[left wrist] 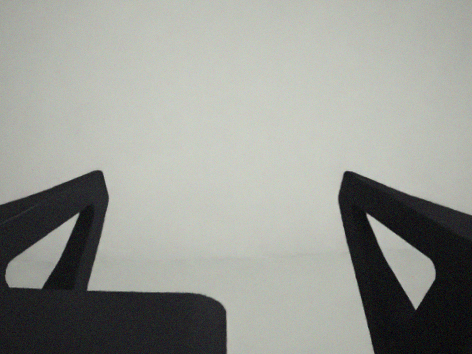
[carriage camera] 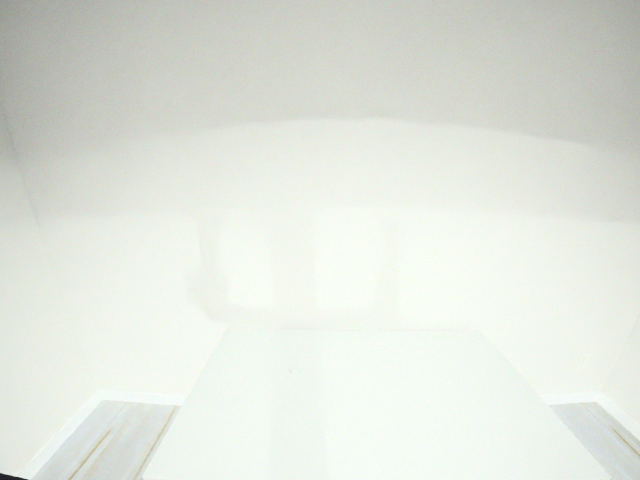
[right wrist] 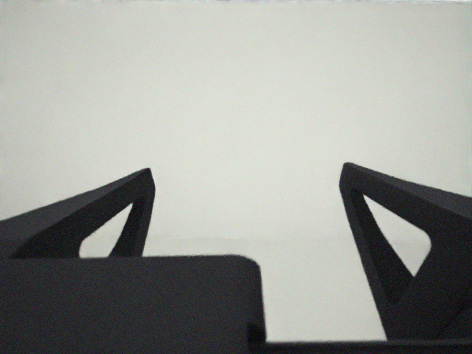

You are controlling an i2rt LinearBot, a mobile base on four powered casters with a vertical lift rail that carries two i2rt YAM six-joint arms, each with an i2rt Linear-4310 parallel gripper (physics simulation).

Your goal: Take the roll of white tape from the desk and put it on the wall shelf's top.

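Frame: origin at the left arm's base, x left, y back, z up, level; millimetres.
Seen in the pictures: left gripper, fingertip midpoint: [left wrist: 223,184]; right gripper, fingertip midpoint: [right wrist: 246,176].
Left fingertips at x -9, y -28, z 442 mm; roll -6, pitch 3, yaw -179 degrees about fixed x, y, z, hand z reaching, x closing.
Note:
A point is followed by its place in that frame.
A pale white flat-topped surface [carriage camera: 413,403] @[x -699, y -664, z -519 mm], which looks like the desk, spreads from the bottom middle of the carriage view toward the wall. The roll of white tape and the wall shelf cannot be made out in any view. My left gripper [left wrist: 223,184] @[x -9, y -28, z 442 mm] is open and empty, with a plain pale surface beyond its fingertips. My right gripper [right wrist: 246,176] @[x -658, y -30, z 440 mm] is also open and empty, facing a similar pale surface. Neither gripper shows in the carriage view.
A white wall [carriage camera: 465,268] @[x -1111, y -1187, z -132 mm] stands behind the pale surface, with faint shadows on it. Light wood-look floor [carriage camera: 113,439] @[x 1016, y -847, z -1239 mm] shows to the left and right of the pale surface, edged by a white baseboard [carriage camera: 139,397] @[x 1017, y -1114, z -1185 mm]. A small plate [carriage camera: 583,359] @[x -2129, y -1210, z -823 mm] is low on the wall at the right.

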